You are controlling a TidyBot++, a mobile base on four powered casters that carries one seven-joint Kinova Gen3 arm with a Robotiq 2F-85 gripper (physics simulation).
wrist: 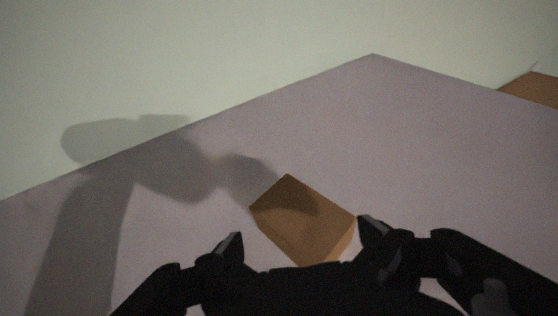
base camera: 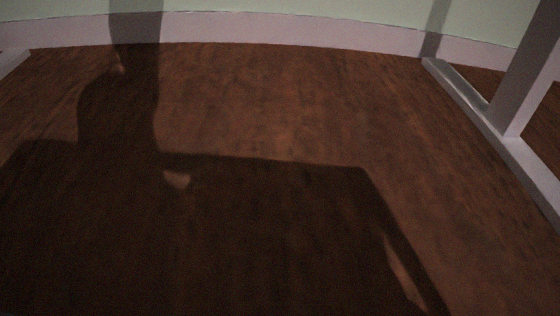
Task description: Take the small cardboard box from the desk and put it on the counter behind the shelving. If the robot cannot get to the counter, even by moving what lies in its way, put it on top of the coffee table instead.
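Note:
The small cardboard box sits on the pale desk top in the wrist view, a little below the middle. Its near end is hidden behind the black gripper body. My gripper is open, with one finger to the left of the box and the other close to its right corner. Whether a fingertip touches the box cannot be told. The arm's shadow falls over part of the box and the desk. The counter, the shelving and the coffee table cannot be made out in these views.
In the base camera view, a white leg frame stands at the right and part of a white bar shows at the left. A wall with a white baseboard runs across the back. A brown surface shows beyond the desk's right edge.

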